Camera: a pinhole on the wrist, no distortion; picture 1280 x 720 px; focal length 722.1 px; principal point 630.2 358.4 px. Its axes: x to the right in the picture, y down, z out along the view. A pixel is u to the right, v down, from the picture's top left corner.
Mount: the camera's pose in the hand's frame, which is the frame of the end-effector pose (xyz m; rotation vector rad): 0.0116 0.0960 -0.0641 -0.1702 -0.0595 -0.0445
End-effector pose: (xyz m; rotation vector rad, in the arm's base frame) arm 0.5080 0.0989 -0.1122 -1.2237 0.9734 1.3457
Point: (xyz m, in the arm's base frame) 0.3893 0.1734 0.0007
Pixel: 200.4 226.7
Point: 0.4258 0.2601 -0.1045
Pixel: 693.2 109.4
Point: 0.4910 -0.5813 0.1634
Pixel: behind the camera
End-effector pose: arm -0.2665 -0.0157 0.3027 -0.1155 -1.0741 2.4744
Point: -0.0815 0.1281 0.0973
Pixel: behind the camera
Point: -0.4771 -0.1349 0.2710
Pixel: 1169.2 561.7
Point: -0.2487 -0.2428 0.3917
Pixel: 373.6 145.1
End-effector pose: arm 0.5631 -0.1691 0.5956 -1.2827 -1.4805 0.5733
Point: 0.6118 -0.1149 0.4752
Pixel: 628.4 628.8
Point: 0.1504 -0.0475 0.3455
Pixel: 613.6 213.8
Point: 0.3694 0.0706 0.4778
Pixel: 979.2 246.6
